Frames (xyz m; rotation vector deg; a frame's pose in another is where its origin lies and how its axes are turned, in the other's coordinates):
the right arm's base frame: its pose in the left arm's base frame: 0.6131 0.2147 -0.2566 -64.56 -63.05 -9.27
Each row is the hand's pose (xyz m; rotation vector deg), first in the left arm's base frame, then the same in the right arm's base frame.
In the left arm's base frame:
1: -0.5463 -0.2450 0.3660 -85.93 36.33 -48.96
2: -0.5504 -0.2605 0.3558 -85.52 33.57 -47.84
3: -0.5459 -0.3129 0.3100 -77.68 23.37 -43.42
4: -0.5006 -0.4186 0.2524 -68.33 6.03 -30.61
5: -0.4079 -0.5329 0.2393 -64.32 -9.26 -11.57
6: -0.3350 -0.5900 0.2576 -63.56 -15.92 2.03
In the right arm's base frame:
1: -0.2848 -1.3165 0.3590 -45.83 82.47 31.82
2: -0.3009 -1.3198 0.3494 -44.10 80.45 31.04
3: -0.3547 -1.3128 0.3057 -32.33 75.65 25.84
4: -0.4184 -1.2990 0.1948 -13.92 62.19 22.12
5: -0.4277 -1.2892 0.0477 1.19 43.92 25.78
6: -0.3999 -1.2842 -0.0424 8.80 32.58 31.31

